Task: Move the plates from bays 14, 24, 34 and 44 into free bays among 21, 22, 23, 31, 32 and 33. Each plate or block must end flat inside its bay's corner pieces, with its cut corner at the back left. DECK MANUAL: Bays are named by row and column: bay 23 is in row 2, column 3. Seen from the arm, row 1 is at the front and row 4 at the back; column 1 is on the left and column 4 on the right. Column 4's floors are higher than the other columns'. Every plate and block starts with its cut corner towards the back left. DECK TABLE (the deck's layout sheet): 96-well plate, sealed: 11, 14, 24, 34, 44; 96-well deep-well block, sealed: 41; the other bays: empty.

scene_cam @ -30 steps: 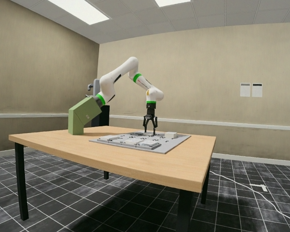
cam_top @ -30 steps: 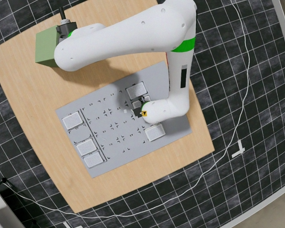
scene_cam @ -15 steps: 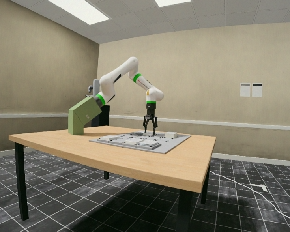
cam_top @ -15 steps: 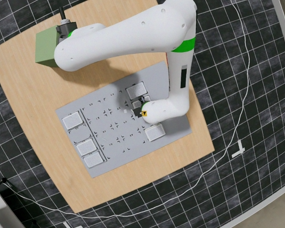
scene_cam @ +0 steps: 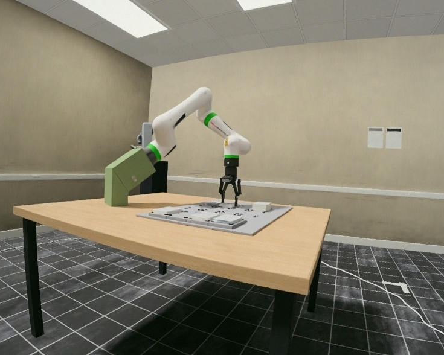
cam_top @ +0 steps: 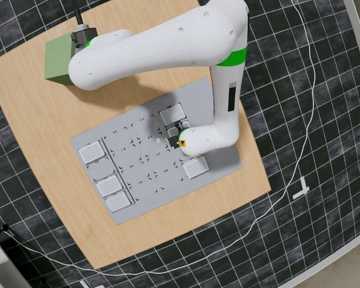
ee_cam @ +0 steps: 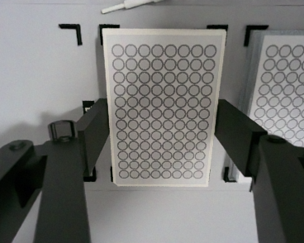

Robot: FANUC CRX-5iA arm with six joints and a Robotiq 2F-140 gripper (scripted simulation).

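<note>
The sealed plate is 11 cm behind my hand, 2 cm to the right of it and 3 cm below it. The rest, counted from my hand: white block 21 cm ahead, 4 cm to the left, 1 cm below.
</note>
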